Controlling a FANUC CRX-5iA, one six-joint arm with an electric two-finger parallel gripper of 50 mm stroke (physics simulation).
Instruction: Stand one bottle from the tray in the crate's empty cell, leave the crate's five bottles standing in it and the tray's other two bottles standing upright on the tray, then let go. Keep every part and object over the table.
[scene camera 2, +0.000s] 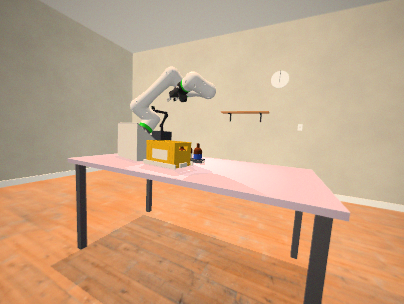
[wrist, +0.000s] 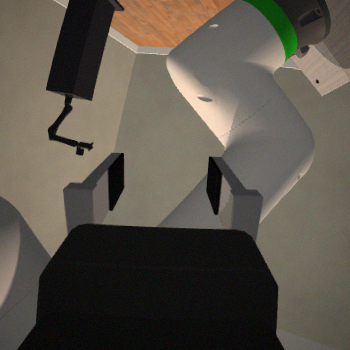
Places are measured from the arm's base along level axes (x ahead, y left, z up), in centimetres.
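Pixels of known places: gripper, between the fingertips: (scene camera 2: 170, 100) (wrist: 165, 171); arm's base, origin of its link: (wrist: 296, 3).
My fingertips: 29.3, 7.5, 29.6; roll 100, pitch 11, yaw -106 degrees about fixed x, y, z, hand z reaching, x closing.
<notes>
Ahead of a thing's pixels: the offset from my fingertips to its top centre, as dx, dy, dz. "*": to the spot under its first point. Level surfaces: height alone.
The yellow crate @[+12.1, -11.2, -32.5] (scene camera 2: 178, 156) stands on the table, with a pale label on its long side. A bit of brown bottle shows through its handle hole; its cells are hidden by the walls. Right behind the crate, a brown bottle with a blue label @[+18.5, +16.1, -34.0] (scene camera 2: 198, 154) stands upright on the dark tray @[* +24.3, +14.1, -47.7] (scene camera 2: 201, 160). A sliver of another dark bottle shows beside it at the crate's edge; the rest of the tray is hidden. My gripper (scene camera 2: 171, 99) (wrist: 165, 171) is open and empty, high above the crate and the table. In the wrist view no crate, tray or bottle shows between the fingers.
The pink table @[dz -50.0] (scene camera 2: 250, 176) carries a pale pedestal (scene camera 2: 128, 141) at the arm's base. A black box (scene camera 2: 162, 135) (wrist: 80, 50) with a thin jointed black arm stands behind the crate. My own white arm links (wrist: 240, 110) show close beyond the fingers. A wall shelf (scene camera 2: 245, 112) hangs behind.
</notes>
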